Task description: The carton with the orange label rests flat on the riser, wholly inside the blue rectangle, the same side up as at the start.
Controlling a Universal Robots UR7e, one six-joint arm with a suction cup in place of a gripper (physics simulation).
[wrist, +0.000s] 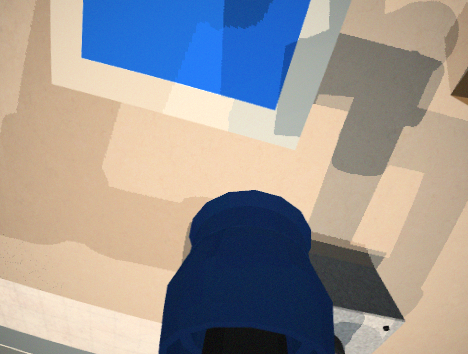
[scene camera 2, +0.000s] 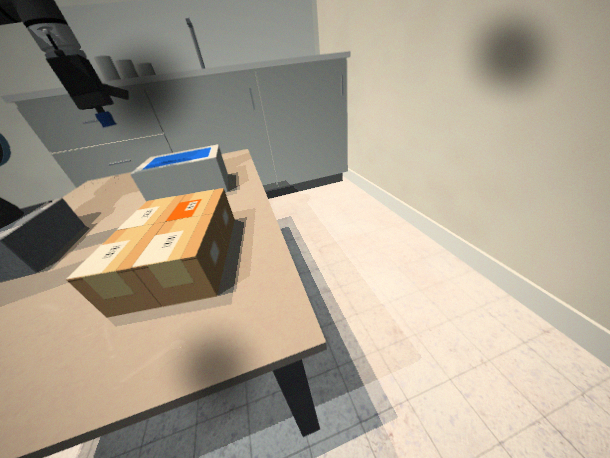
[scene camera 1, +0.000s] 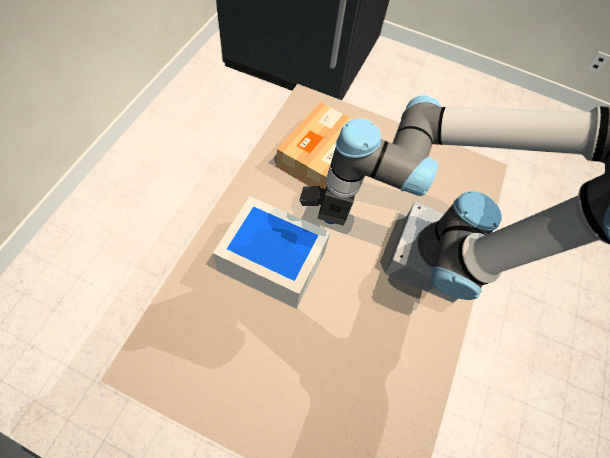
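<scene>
The carton with the orange label lies flat on the table, label up, in a tight block with several white-labelled cartons. In scene camera 2 it is at the block's far right corner. The pale riser stands apart from the block. The blue rectangle on its top bears no carton, and arm shadows fall on it. My suction gripper is open, with nothing on its blue cup, and hangs above the table beside the riser, clear of the cartons.
White-labelled cartons touch the orange-labelled one. The grey arm base block stands across from the riser. A dark fridge is behind the table, and grey cabinets show in scene camera 2.
</scene>
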